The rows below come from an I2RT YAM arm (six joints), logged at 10 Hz.
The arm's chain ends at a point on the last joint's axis. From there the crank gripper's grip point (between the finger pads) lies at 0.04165 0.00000 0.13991 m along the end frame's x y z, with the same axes.
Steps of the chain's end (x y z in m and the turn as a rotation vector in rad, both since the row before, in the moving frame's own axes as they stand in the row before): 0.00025 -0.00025 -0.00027 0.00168 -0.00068 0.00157; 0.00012 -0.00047 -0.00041 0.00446 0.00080 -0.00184; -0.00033 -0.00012 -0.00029 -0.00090 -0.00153 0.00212; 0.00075 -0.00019 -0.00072 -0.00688 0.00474 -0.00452; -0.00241 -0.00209 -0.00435 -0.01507 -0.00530 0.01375; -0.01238 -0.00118 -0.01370 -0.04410 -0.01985 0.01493; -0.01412 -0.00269 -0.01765 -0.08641 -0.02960 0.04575; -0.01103 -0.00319 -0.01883 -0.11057 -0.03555 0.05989
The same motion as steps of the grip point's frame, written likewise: 0.00015 -0.00042 -0.00024 0.00168 -0.00068 0.00157; 0.00023 -0.00117 -0.00044 0.00446 0.00080 -0.00184; -0.00054 0.00009 -0.00023 -0.00090 -0.00153 0.00212; 0.00141 0.00058 -0.00092 -0.00688 0.00474 -0.00452; -0.00317 0.00059 -0.00415 -0.01507 -0.00530 0.01375; -0.01521 0.00561 -0.01305 -0.04410 -0.01985 0.01493; -0.01859 0.01124 -0.01708 -0.08641 -0.02960 0.04575; -0.01655 0.01466 -0.01843 -0.11057 -0.03555 0.05989
